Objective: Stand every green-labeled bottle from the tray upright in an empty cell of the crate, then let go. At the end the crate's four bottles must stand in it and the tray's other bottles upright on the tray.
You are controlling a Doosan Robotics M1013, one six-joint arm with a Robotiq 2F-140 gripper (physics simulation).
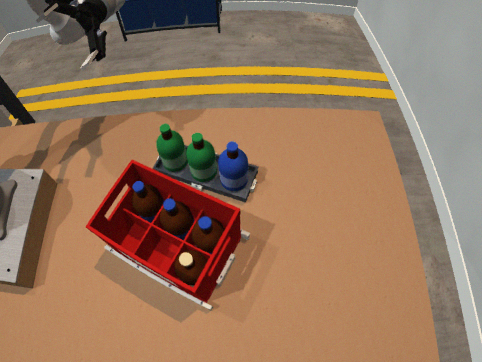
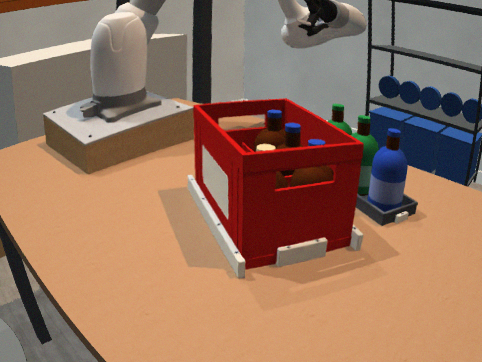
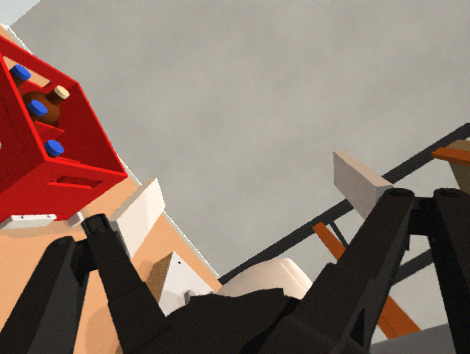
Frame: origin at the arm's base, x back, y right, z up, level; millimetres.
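Where they show: gripper, fingertip midpoint: [image 1: 63, 43] [image 3: 244, 180]; arm's base, link origin: [image 2: 119, 107].
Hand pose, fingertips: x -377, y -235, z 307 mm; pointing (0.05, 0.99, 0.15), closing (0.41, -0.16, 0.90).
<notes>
Each offset is from my fingertips to the top centre of the thing. "spot": to the spot under its first point. Level surfaces: height alone.
Two green bottles with pale green labels @(dx -194, dy +81, dz -241 mm) [image 1: 173, 150] @(dx -275, dy +122, dz -241 mm) [image 1: 202, 159] stand upright on the dark tray @(dx -277, dy +121, dz -376 mm) [image 1: 239, 193] [image 2: 382, 216], beside a blue bottle @(dx -355, dy +158, dz -241 mm) [image 1: 233, 167] [image 2: 388, 175] with a pale blue label. The red crate @(dx -193, dy +328, dz -226 mm) [image 1: 187, 190] [image 2: 300, 220] [image 3: 100, 135] has six cells. Three brown bottles with blue caps stand in its tray-side row; a brown bottle with a cream cap @(dx -245, dy +410, dz -238 mm) [image 1: 186, 260] [image 2: 265, 148] [image 3: 61, 93] stands in the right cell of the other row. That row's left and middle cells are empty. My gripper [image 1: 70, 34] [image 2: 314, 26] [image 3: 244, 180] is open and empty, high up, away from crate and tray.
White stop strips @(spot: dx -151, dy +423, dz -372 mm) [image 1: 157, 280] [image 2: 215, 225] lie along the crate's foot. The robot's base block [image 1: 35, 235] [image 2: 120, 140] stands on the table @(dz -402 mm) [image 1: 325, 280] [image 2: 125, 280], left of the crate. A shelf unit [image 2: 369, 60] stands beyond the table.
</notes>
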